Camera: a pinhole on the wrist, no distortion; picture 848 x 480 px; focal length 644.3 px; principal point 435.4 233.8 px. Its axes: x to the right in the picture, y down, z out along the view. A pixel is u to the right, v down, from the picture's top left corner.
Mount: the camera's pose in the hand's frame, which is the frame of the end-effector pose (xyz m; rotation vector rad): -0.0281 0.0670 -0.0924 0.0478 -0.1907 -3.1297
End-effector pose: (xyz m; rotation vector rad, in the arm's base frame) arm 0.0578 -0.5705 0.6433 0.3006 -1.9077 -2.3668
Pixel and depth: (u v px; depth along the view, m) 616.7 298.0 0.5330
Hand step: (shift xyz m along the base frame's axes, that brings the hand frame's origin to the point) 0.0949 0.4396 0.1835
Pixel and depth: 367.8 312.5 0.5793
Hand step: -0.1202 0.4542 0.1639
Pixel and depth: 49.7 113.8 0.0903
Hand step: -0.0272 -0.0282 0.0897
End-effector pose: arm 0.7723 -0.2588 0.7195 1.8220 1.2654 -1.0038
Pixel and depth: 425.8 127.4 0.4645
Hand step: 0.1081 -0.3819 -0.1126
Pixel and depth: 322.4 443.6 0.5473
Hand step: -0.1268 -0.3763 -0.2693
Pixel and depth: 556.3 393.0 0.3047
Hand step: -0.0385 -0.2351 -0.0141
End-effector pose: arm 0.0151 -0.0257 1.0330 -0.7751 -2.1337 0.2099
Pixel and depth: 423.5 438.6 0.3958
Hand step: -0.2302 0.0094 -0.2187
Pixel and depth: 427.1 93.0 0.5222
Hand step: -0.1856 0.2189 -0.3850
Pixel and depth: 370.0 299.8 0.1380
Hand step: 0.0047 0.0500 -0.0697
